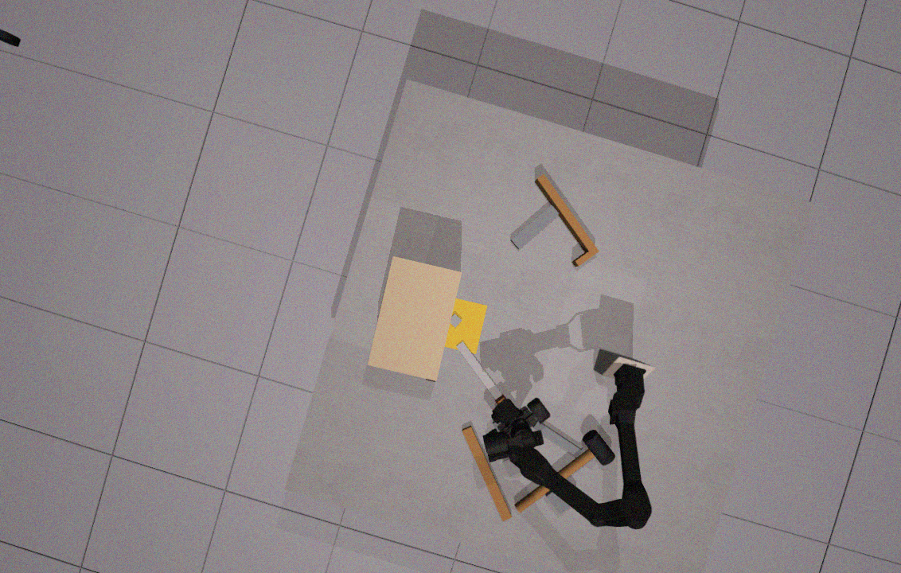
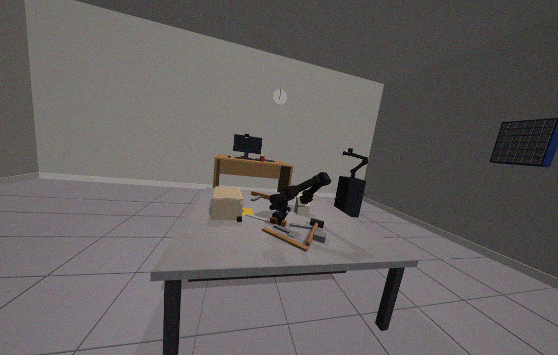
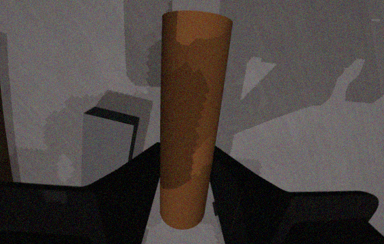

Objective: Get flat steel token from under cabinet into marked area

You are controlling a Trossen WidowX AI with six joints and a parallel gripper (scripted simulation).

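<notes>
Now: the grey l-shaped bracket 2 cm behind my gripper tip and 10 cm to the left of it. The rest, counted from my gripper tip: grey block: 20 cm behind, 18 cm to the left, 1 cm above; then wooden stick: 3 cm ahead, 19 cm to the left; then grey steel token: 25 cm ahead, 23 cm to the right, 1 cm below.
</notes>
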